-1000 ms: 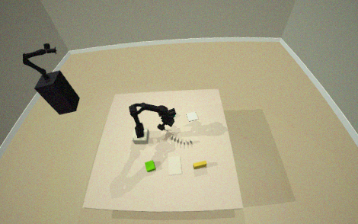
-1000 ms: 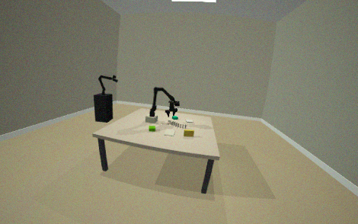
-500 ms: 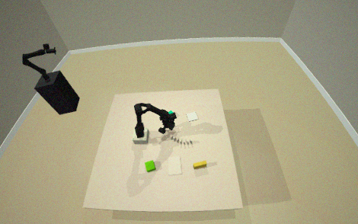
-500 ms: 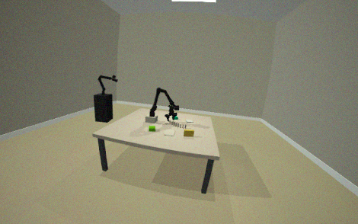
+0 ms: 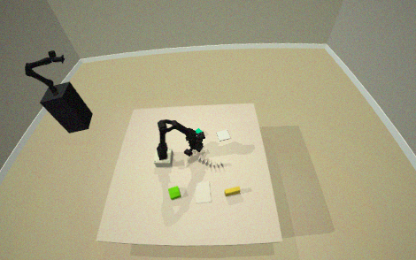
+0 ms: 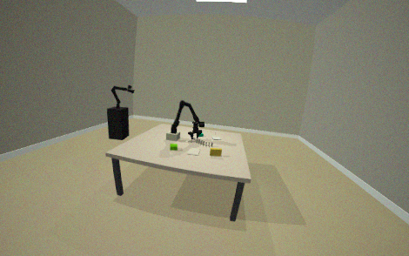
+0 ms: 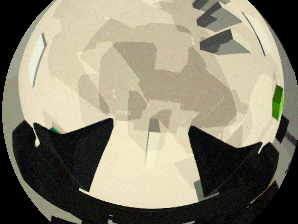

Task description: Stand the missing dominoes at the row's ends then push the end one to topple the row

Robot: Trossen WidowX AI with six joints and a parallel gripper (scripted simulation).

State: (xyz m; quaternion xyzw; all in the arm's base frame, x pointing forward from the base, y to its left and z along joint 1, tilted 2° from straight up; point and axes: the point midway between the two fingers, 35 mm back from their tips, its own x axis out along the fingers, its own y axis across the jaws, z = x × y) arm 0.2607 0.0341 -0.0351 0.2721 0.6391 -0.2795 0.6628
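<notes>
My gripper tip is 280 mm short of the white tile and 110 mm to the right of it. Also, from my gripper tip: white pad: 370 mm to the right; yellow block: 210 mm ahead, 420 mm to the right, 30 mm above; teal block: 60 mm ahead, 180 mm to the left, 10 mm above.
</notes>
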